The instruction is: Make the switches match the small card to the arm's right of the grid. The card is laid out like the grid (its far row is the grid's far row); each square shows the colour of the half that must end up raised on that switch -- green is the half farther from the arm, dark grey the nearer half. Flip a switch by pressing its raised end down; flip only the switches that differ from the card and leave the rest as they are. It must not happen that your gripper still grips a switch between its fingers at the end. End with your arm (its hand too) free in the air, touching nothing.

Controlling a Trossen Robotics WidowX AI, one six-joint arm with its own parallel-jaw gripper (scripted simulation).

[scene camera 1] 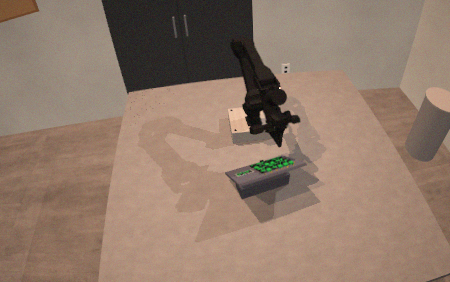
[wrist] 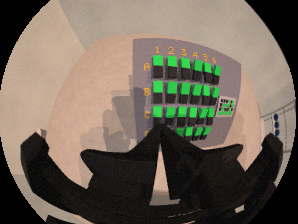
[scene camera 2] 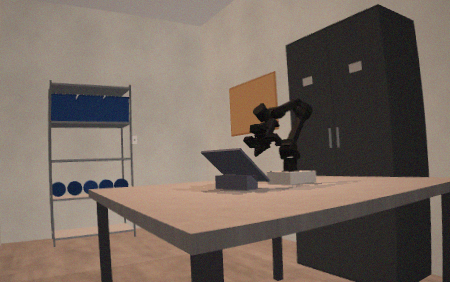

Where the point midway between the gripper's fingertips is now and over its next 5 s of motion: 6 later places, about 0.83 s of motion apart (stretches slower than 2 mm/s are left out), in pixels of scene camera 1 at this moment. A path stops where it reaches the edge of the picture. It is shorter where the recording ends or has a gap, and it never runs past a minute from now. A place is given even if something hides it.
The gripper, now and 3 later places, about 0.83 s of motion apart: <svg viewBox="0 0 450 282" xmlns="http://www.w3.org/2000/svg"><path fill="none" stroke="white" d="M279 147L259 149L260 157L261 160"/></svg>
